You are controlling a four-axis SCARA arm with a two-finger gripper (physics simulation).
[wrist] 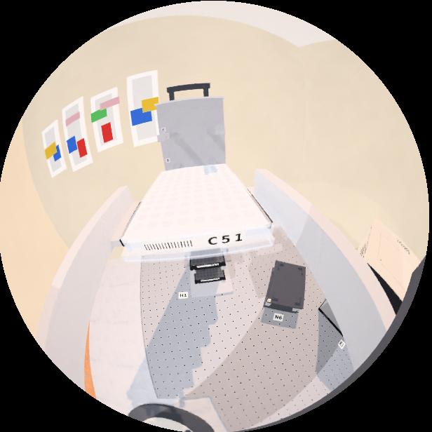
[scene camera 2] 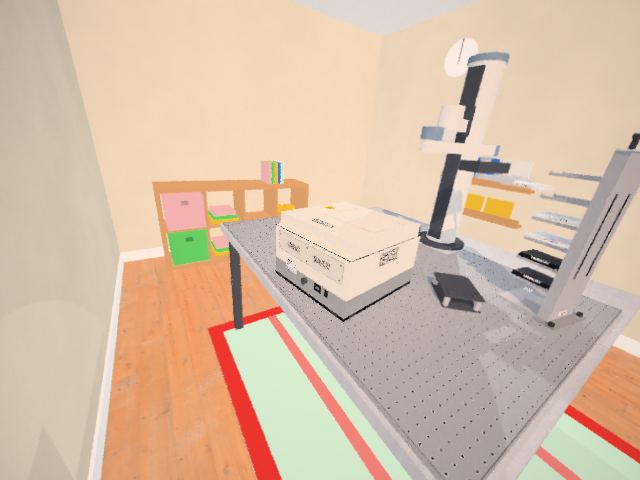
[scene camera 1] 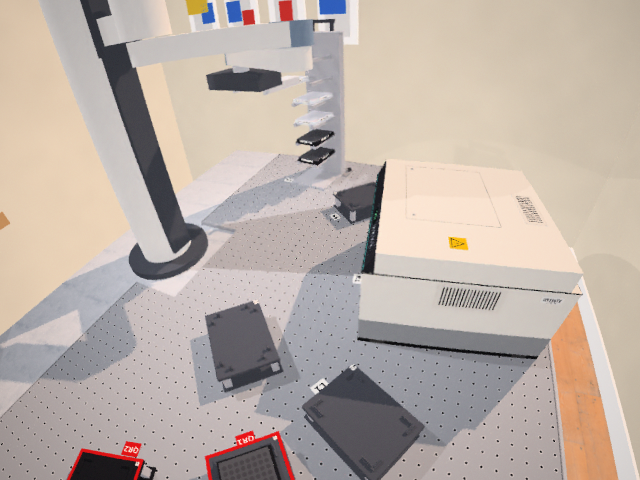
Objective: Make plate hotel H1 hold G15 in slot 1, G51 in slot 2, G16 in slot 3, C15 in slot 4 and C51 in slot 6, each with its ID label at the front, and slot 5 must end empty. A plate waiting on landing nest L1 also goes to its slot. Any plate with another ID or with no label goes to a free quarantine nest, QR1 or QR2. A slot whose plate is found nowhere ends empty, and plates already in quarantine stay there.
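Places are measured from the arm's base along level axes (x left, y back, z up), in centimetres.
Pixels of known places: gripper, fingertip midpoint: [scene camera 2: 524,181] [scene camera 1: 282,79]; arm's base, link origin: [scene camera 2: 439,241] [scene camera 1: 169,251].
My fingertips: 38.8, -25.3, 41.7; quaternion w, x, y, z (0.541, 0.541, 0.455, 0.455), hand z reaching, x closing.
Note:
For each thing: its top centre in the pictures, then the offset to it from my fingertips, as dx, dy, dz. "*": a spot on its surface instead.
- Landing nest L1, top centre: [scene camera 1: 362,415] -67.0, -43.9, -34.9
- QR1, surface spot: [scene camera 1: 289,467] * -78.3, -36.2, -35.4
- large cream instrument, top centre: [scene camera 1: 466,202] [scene camera 2: 349,217] -28.7, -53.6, -16.0
- Nest N6, top centre: [scene camera 1: 363,193] [scene camera 2: 457,283] +0.0, -25.0, -34.9
- dark nest, top centre: [scene camera 1: 238,333] -60.1, -16.4, -34.5
My gripper [scene camera 1: 283,83] [scene camera 2: 517,181] [wrist: 191,186] is shut on the pale plate C51 [wrist: 192,215], held level at its sides, label C51 facing the wrist camera. The plate is in front of plate hotel H1 [scene camera 1: 330,108] [scene camera 2: 594,232] [wrist: 192,125], near its upper slots. The two lowest slots hold black plates [scene camera 1: 316,155] [scene camera 1: 315,137]; slots 3 and 4 hold pale plates [scene camera 1: 314,118] [scene camera 1: 313,98]. Slots 5 and 6 show no plate. Their IDs are too small to read. Landing nest L1 [scene camera 1: 361,421] shows no plate. QR1 [scene camera 1: 289,467] holds a dark welled plate; QR2's contents [scene camera 1: 103,469] are unclear.
A large cream instrument [scene camera 1: 454,206] [scene camera 2: 346,232] stands on the perforated table. Nest N6 [scene camera 1: 356,198] [scene camera 2: 457,288] [wrist: 286,285] lies between it and the hotel. Another dark nest [scene camera 1: 242,341] lies near the middle. The arm's column [scene camera 1: 124,129] [scene camera 2: 449,201] stands across from the instrument.

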